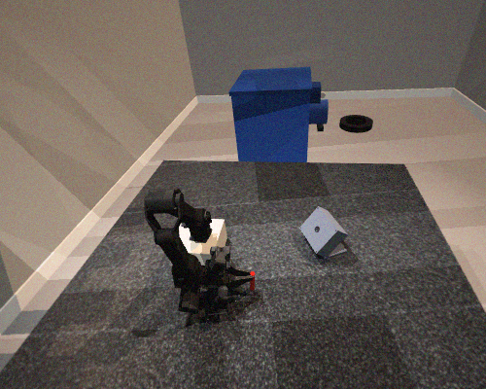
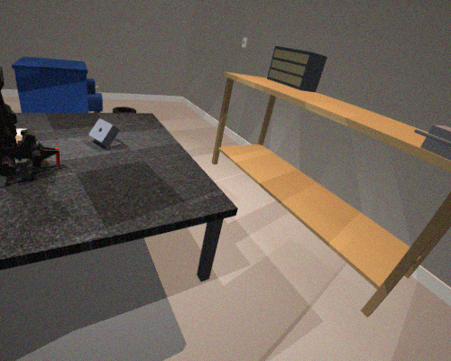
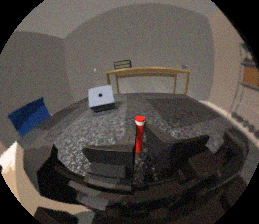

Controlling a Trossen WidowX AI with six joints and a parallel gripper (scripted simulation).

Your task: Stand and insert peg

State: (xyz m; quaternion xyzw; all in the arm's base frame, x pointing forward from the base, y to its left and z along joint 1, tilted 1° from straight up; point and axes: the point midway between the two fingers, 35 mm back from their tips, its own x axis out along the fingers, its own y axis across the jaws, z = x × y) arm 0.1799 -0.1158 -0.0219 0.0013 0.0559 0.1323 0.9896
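The red peg lies 1 cm below my gripper tip. From my gripper tip the other things lie so: grey sloped panel 23 cm to the left, 20 cm ahead.
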